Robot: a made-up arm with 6 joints.
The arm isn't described. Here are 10 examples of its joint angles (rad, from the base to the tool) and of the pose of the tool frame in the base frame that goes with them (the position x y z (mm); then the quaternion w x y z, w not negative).
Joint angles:
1: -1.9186 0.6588 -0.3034 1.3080 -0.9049 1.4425
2: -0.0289 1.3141 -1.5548 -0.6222 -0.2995 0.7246
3: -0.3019 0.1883 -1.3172 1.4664 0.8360 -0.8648
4: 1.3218 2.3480 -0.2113 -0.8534 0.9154 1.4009
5: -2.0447 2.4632 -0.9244 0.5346 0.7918 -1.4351
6: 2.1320 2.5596 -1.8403 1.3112 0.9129 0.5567
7: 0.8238 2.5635 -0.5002 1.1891 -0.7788 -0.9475
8: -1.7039 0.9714 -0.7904 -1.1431 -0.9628 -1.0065
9: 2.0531 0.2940 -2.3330 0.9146 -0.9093 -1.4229
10: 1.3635 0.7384 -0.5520 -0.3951 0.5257 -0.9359
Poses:
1: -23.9 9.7 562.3 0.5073 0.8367 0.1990 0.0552
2: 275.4 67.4 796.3 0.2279 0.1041 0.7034 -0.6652
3: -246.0 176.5 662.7 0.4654 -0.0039 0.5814 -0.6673
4: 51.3 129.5 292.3 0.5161 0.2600 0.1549 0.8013
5: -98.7 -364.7 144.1 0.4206 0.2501 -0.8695 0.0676
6: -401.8 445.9 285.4 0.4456 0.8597 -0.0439 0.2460
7: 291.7 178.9 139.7 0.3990 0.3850 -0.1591 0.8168
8: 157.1 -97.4 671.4 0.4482 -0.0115 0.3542 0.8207
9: 372.3 -516.6 591.9 0.1935 0.0999 0.9426 0.2531
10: 16.7 38.1 531.9 0.4565 -0.2769 -0.0998 -0.8396
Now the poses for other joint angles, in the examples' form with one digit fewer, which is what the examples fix.
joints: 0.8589 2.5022 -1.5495 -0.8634 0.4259 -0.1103
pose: 388 426 200 0.031 -0.498 -0.053 -0.865
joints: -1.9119 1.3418 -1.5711 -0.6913 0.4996 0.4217
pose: -45 -251 726 0.726 -0.529 -0.326 0.294
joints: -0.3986 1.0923 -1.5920 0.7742 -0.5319 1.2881
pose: 92 -6 906 0.537 0.187 0.811 0.138
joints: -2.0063 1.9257 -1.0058 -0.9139 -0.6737 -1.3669
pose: -55 -465 465 0.652 0.246 0.048 0.715
